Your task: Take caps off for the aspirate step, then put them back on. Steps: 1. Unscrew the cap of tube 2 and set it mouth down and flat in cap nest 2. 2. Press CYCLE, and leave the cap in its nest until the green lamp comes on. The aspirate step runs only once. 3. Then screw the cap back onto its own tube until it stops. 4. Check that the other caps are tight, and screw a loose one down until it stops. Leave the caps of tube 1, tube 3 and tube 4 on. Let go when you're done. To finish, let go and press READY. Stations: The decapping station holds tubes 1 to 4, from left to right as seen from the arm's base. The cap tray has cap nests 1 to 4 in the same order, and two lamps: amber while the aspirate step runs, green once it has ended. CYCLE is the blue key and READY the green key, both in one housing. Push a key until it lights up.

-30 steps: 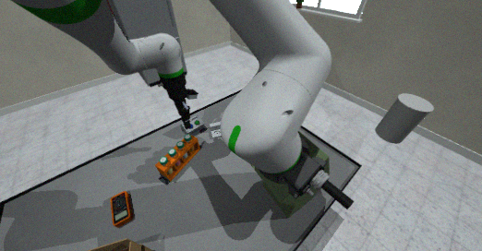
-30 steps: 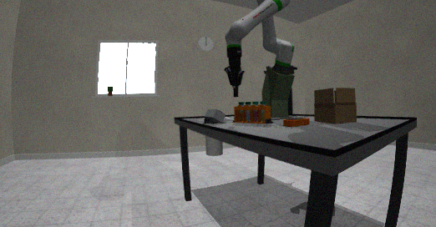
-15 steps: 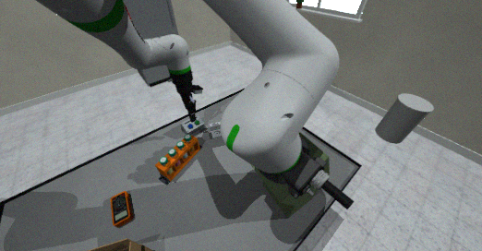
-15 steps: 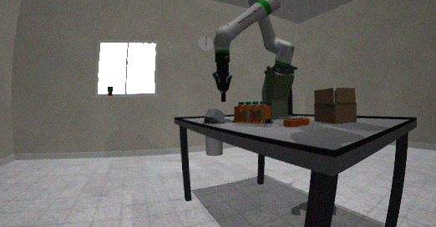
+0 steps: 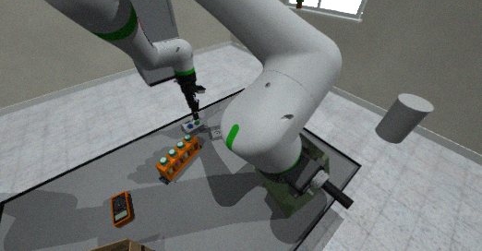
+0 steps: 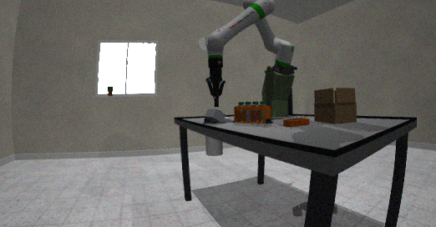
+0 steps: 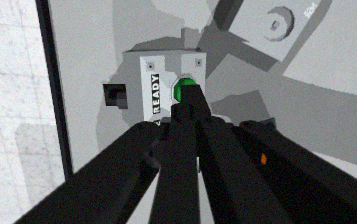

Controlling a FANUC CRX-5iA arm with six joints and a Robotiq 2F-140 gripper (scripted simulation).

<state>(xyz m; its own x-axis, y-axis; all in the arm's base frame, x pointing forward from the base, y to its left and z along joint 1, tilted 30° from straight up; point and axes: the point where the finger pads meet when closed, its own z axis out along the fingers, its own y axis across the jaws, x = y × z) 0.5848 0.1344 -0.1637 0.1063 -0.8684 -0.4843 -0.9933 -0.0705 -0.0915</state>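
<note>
Right now the key housing is 80 mm below my hand, 20 mm to the left of it and 20 mm ahead of it.
</note>
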